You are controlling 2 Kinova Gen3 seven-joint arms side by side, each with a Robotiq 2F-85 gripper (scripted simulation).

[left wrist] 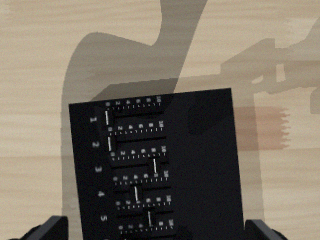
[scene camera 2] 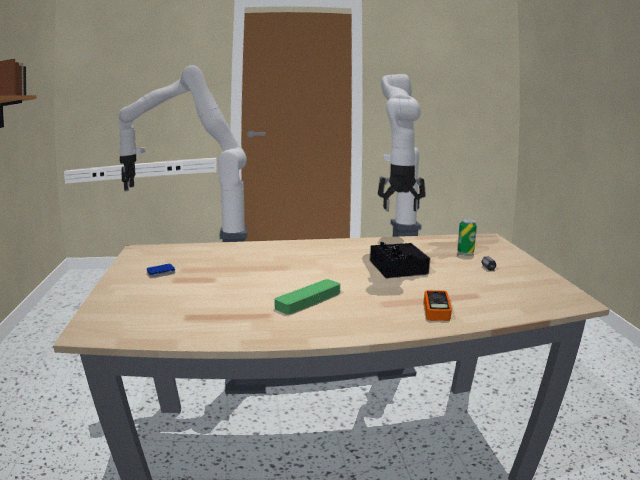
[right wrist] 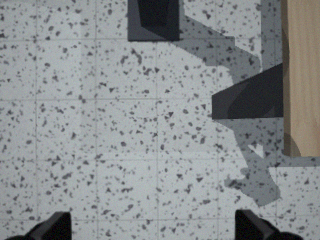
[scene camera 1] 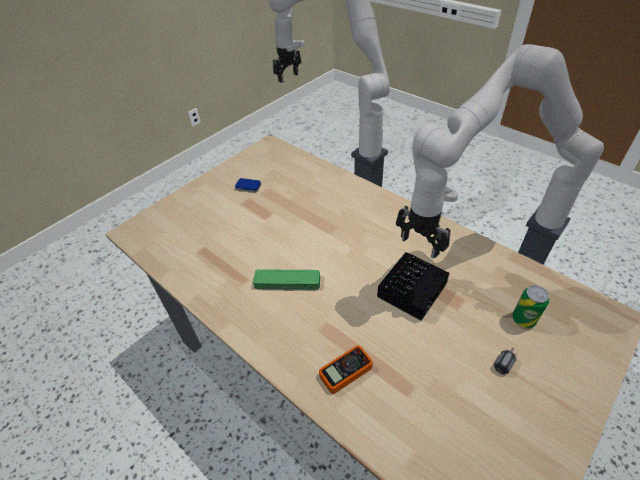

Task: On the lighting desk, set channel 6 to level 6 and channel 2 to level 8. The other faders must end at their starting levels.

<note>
I see my left gripper (scene camera 1: 419,247) and a green box (scene camera 1: 263,278).
The green box also shows in scene camera 2 (scene camera 2: 289,303). My left gripper is seen too in scene camera 2 (scene camera 2: 401,210). The left wrist view does not show the green box: it is out of frame. The right wrist view does not show the green box: it is out of frame.
</note>
